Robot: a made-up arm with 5 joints.
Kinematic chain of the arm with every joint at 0, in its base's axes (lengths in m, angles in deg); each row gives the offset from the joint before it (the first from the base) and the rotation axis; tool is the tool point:
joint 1: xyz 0 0 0.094 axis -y
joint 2: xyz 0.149 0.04 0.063 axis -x
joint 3: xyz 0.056 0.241 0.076 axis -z
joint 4: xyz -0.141 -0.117 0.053 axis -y
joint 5: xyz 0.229 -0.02 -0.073 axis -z
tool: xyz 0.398 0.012 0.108
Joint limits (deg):
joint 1: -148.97..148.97
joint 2: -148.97..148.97
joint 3: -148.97..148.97
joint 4: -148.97..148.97
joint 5: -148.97..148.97
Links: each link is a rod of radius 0.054 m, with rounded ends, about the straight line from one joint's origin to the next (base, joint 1, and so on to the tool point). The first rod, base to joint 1, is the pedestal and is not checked.
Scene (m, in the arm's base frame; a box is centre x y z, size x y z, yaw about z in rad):
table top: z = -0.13
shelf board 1: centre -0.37 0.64 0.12 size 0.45 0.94 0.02 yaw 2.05
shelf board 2: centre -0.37 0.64 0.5 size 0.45 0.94 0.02 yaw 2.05
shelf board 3: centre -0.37 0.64 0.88 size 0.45 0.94 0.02 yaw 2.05
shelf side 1: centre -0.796 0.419 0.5 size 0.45 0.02 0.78 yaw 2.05
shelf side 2: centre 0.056 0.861 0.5 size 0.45 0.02 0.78 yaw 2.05
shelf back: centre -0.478 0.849 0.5 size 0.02 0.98 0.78 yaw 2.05
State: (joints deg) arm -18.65 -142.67 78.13 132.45 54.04
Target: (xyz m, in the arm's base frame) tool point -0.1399 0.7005 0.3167
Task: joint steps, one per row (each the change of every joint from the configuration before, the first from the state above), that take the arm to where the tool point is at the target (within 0.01 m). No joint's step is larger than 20 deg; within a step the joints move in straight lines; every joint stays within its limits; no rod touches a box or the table.
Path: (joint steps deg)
1: 0.08 15.25 -11.01 1.84 -18.96
2: 0.08 15.25 -11.01 1.83 -18.95
3: 0.09 15.26 -11.01 1.84 -18.96
4: 0.08 15.25 -11.01 1.83 -18.95
5: 0.08 15.25 -11.01 1.84 -18.96
6: 0.08 15.25 -11.01 1.83 -18.96
7: 0.09 15.26 -11.01 1.84 -18.95
8: 0.08 15.25 -11.02 1.83 -18.96
9: 0.08 15.25 -11.01 1.84 -18.95
10: 5.28 5.47 13.28 0.00 15.16
11: 5.28 5.47 13.29 0.00 15.16
12: 5.28 5.46 13.28 0.00 15.16

